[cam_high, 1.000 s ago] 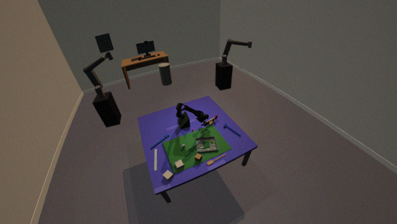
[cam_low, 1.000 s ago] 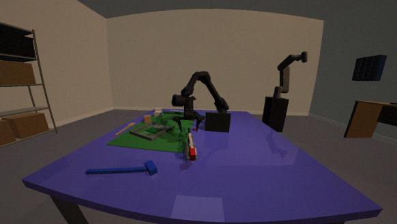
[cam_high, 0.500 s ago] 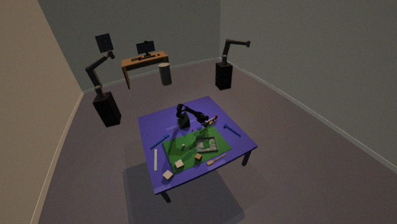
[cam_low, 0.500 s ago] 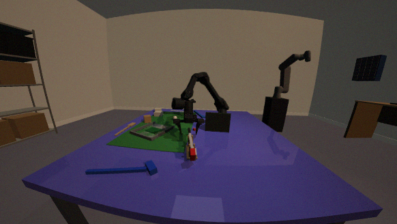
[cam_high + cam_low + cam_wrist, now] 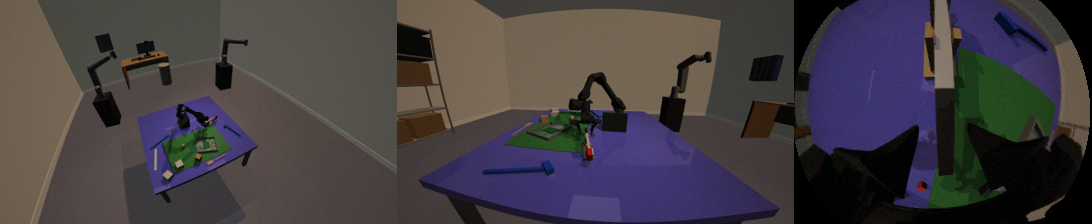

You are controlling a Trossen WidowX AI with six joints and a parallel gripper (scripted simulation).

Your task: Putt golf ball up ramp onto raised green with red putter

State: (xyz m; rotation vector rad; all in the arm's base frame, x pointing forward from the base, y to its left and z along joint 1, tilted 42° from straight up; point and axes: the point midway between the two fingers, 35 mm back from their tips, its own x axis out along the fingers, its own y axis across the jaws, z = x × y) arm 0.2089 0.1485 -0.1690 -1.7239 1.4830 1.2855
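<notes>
My gripper tip is 110 mm to the right of the red putter, 40 mm past it and 30 mm below it. Round my gripper tip: grey frame: 300 mm ahead, 50 mm to the right, 30 mm below; then blue putter: 330 mm to the left, 190 mm ahead, 20 mm below; then red marker: 160 mm to the right, 30 mm below.
</notes>
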